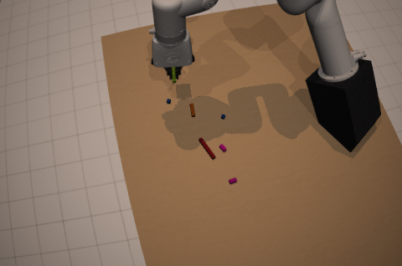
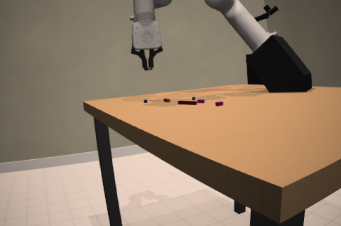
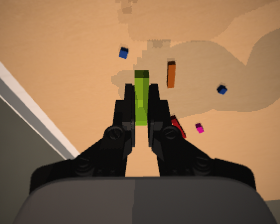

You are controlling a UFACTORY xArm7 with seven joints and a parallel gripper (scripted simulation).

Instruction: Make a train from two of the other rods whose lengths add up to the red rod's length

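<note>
My hand is 6 cm past the red rod, 18 cm to the right of it and 13 cm above it. From my hand the other things lie so: orange rod (4 cm behind, 6 cm to the left, 13 cm below); lime rod (2 cm below).
</note>
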